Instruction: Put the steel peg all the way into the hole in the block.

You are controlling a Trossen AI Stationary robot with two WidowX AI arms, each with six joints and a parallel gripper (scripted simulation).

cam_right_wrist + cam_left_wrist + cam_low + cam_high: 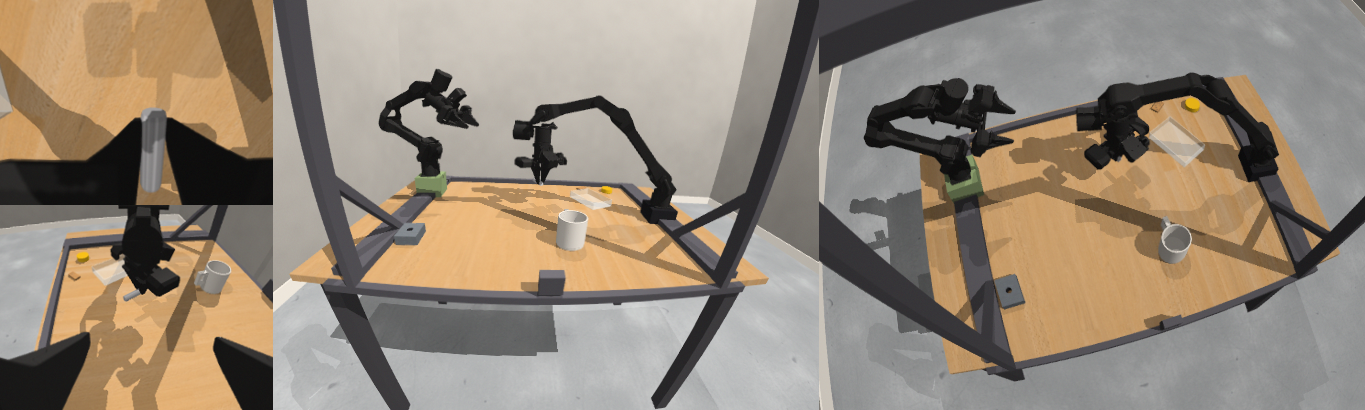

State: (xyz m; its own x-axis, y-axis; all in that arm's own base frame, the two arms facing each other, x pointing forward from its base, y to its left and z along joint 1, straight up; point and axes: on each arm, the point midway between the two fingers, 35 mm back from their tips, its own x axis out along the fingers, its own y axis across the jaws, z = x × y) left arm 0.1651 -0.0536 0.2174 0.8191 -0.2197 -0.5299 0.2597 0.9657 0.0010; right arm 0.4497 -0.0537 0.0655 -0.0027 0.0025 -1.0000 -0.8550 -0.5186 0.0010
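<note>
The steel peg lies 270 mm to the right of my left hand, 210 mm below it and 20 mm ahead of it. From my left hand the other things lie so: yellow disc: 570 mm to the right, 290 mm below, 260 mm ahead; then clear tray: 480 mm to the right, 290 mm below, 110 mm ahead.
The steel peg lies 30 mm below my right hand, 20 mm ahead of it and 10 mm to the left of it. Round my right hand: yellow disc 280 mm to the right, 250 mm ahead, 110 mm below; then clear tray 200 mm to the right, 110 mm below, 100 mm ahead.
</note>
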